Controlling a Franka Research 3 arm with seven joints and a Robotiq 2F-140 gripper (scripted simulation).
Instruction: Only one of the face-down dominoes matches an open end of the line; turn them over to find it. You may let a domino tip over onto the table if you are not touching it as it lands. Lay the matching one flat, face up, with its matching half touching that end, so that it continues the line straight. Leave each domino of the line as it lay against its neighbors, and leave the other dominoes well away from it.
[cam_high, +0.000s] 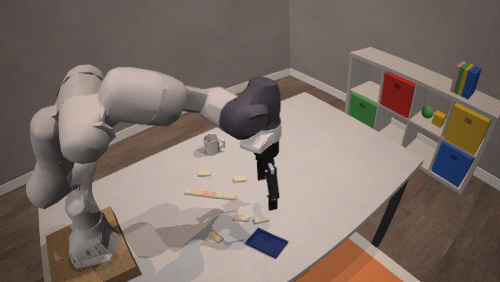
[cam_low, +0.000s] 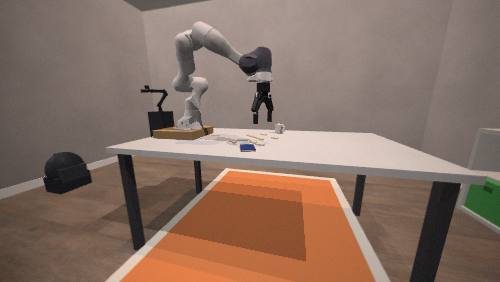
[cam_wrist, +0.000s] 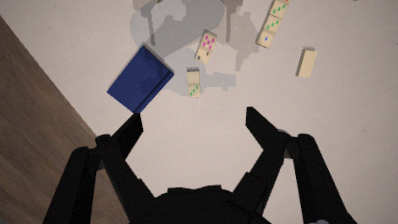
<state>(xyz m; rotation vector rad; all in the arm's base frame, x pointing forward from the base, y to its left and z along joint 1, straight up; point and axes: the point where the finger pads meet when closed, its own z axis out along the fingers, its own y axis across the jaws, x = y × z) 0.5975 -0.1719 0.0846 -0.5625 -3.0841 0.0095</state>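
The blue book is 140 mm below my hand, 90 mm to the right of it and 70 mm behind it. The rest, counted from my hand: cream domino 240 mm to the left, 140 mm below, 40 mm ahead; then white mug 490 mm to the left, 120 mm below, 40 mm ahead.
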